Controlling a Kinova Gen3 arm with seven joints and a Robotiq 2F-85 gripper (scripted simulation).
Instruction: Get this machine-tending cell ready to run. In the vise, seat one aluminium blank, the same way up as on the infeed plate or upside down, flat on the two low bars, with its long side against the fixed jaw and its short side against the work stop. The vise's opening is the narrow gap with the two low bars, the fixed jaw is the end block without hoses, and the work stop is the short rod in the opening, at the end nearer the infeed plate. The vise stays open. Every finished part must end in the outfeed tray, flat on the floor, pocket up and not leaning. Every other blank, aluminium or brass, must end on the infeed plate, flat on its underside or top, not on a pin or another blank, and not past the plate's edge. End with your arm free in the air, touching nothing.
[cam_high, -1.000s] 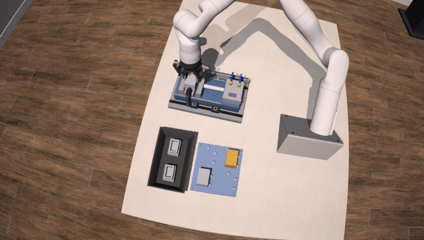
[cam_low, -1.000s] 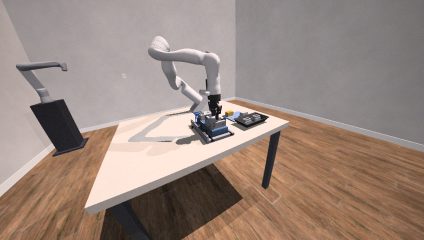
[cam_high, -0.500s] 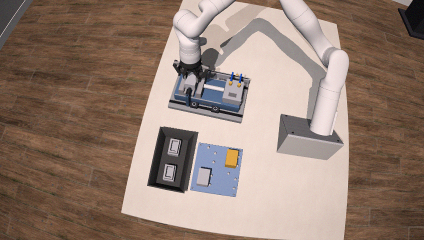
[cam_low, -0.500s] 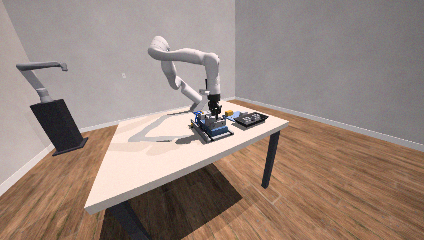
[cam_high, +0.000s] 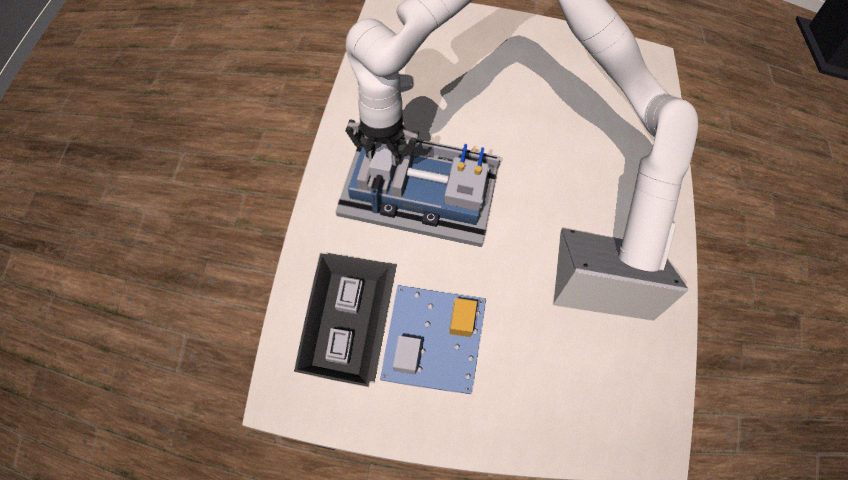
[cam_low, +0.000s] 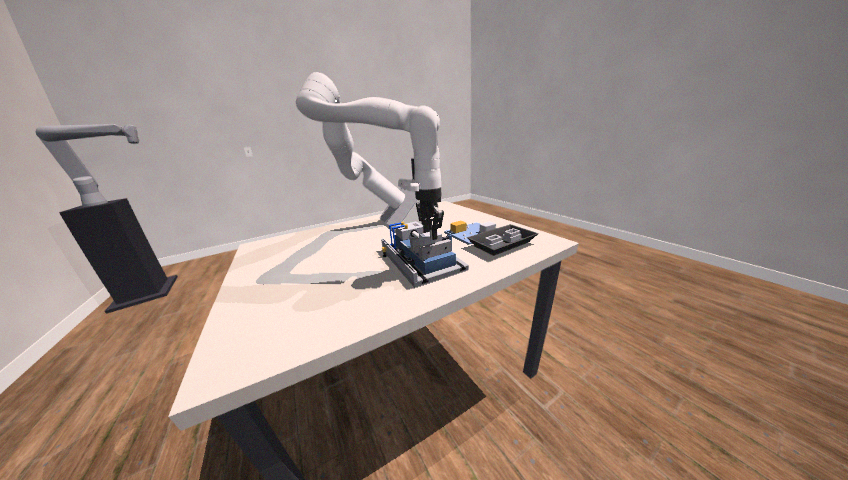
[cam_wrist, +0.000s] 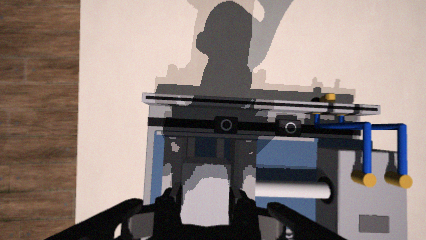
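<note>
The white rod lies 90 mm behind my hand, 10 mm to the left of it and 40 mm below it. Round my hand: hose block: 160 mm behind, 30 mm to the left, 40 mm below; blue vise: 70 mm behind, 10 mm to the left, 80 mm below; brass blank: 170 mm behind, 280 mm to the left, 90 mm below.
</note>
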